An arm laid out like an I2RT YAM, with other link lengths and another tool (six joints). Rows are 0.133 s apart.
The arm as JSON. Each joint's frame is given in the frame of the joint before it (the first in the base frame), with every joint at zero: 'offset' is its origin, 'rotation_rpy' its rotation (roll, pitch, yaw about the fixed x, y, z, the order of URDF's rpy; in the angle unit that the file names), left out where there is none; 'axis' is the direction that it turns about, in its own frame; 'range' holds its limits. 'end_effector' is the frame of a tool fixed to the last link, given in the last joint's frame.
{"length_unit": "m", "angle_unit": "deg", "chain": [
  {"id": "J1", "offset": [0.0, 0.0, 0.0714], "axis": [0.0, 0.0, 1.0], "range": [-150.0, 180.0]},
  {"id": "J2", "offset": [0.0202, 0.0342, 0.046], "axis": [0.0, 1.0, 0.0], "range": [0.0, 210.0]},
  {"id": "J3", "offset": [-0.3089, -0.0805, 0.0], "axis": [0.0, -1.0, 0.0], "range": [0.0, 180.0]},
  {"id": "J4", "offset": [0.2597, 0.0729, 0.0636], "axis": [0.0, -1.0, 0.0], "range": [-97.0, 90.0]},
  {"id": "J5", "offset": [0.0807, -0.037, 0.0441], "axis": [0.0, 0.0, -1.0], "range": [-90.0, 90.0]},
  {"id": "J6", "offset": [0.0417, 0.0, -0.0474], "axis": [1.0, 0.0, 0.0], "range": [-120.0, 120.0]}
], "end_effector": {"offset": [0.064, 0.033, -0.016], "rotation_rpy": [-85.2, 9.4, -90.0]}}
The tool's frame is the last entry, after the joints.
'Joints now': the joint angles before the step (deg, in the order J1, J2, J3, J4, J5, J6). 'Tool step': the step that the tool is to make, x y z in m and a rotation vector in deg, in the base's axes. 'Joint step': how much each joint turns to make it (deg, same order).
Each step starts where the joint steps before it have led.
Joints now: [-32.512 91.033 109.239 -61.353 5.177 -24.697]
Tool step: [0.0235 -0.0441 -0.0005 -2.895 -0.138 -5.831]
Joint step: [-2.377 7.216 7.110 1.751 4.123 0.607]
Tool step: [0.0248 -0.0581 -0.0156 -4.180 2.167 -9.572]
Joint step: [-2.194 9.570 8.253 1.687 8.615 1.416]
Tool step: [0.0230 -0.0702 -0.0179 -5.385 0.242 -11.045]
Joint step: [-2.820 11.943 12.108 2.199 9.108 2.095]
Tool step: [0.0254 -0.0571 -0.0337 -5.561 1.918 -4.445]
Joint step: [-1.575 10.651 8.124 6.217 5.580 -3.047]
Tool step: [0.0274 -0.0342 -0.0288 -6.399 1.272 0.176]
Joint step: [-0.007 5.659 0.063 12.185 2.816 -5.896]
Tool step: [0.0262 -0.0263 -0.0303 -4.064 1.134 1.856]
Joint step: [-0.005 7.348 4.707 7.493 -0.004 -5.188]
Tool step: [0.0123 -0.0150 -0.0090 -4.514 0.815 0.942]
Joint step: [0.007 3.218 1.383 7.086 0.533 -4.920]
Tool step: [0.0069 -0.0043 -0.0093 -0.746 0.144 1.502]
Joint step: [-0.005 1.354 0.055 2.454 -1.235 -1.328]
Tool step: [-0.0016 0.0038 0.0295 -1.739 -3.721 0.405]
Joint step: [0.002 -1.909 0.744 0.596 -0.701 1.225]
